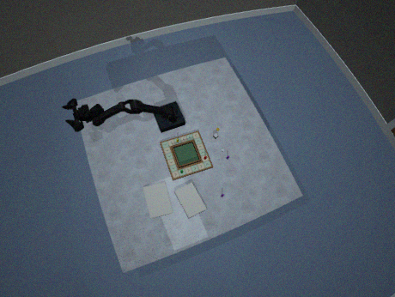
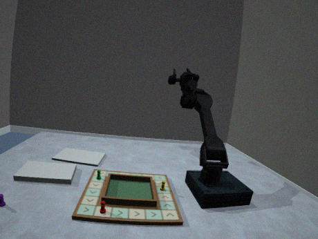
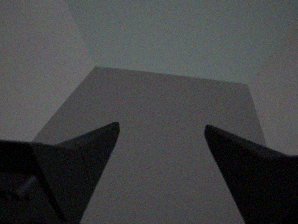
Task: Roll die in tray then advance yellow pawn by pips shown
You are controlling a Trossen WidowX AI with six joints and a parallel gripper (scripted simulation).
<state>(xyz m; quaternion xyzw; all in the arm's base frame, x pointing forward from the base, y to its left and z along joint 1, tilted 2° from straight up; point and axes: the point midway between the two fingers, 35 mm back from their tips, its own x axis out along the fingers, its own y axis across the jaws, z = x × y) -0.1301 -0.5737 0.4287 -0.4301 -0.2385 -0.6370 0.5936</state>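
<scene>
Right now the white die is 800 mm to the left of my gripper tip, 480 mm below it and 390 mm ahead of it. From my gripper tip the other things lie so: green pawn: 490 mm ahead, 460 mm to the left, 460 mm below; green tray: 550 mm to the left, 480 mm below, 400 mm ahead; yellow pawn: 550 mm to the left, 460 mm below, 290 mm ahead.
</scene>
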